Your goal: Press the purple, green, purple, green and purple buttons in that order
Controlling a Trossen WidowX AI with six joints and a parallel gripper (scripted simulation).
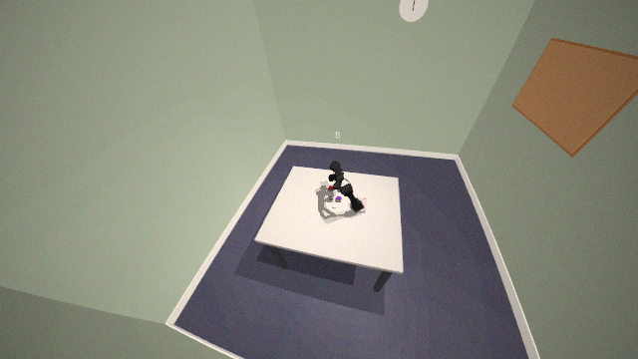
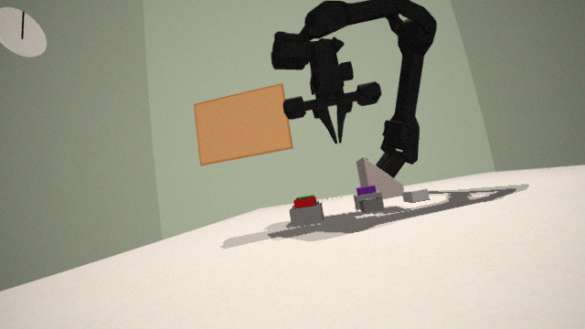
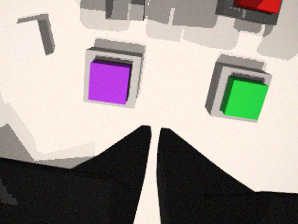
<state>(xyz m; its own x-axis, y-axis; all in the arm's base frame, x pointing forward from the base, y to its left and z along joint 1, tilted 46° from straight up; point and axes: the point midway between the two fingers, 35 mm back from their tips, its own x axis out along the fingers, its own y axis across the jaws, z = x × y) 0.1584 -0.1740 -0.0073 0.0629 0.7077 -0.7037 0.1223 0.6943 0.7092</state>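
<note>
Right now my gripper tip is 100 mm above the purple button and 40 mm to the right of it. The rest, counted from my gripper tip: red button (100 mm below, 80 mm to the right, 80 mm ahead); then green button (100 mm below, 80 mm to the right, 10 mm behind).
</note>
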